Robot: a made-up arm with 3 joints. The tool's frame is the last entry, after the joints.
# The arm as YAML. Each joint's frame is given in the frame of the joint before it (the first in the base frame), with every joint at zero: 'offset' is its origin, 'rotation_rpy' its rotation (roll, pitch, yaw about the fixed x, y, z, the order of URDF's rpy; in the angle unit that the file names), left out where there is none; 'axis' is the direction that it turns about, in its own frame. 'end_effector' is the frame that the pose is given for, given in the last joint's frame.
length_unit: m
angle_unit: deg
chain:
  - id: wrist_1
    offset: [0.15, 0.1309, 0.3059]
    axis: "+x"
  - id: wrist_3
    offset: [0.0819, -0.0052, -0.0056]
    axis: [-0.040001, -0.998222, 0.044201]
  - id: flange
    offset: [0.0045, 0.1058, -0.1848]
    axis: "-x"
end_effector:
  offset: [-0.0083, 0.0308, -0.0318]
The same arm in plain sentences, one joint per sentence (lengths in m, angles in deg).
The arm has three revolute joints in a row. What follows holds with every joint at zero, and every direction is one of the base frame's.
Joint 1 sits 0.15 m along +x and 0.1309 m along +y and 0.3059 m along +z from the base frame's origin and turns about +x.
Joint 2 sits 0.0819 m along +x and 0.0052 m along -y and 0.0056 m along -z from joint 1 and turns about the direction (-0.040001, -0.998222, 0.044201).
Joint 3 sits 0.0045 m along +x and 0.1058 m along +y and 0.1848 m along -z from joint 2 and turns about -x.
The tool frame, which is the frame that the pose is given for, sits 0.0083 m along -x and 0.0308 m along +y and 0.0318 m along -z from joint 3; its axes are parallel to the base frame's.

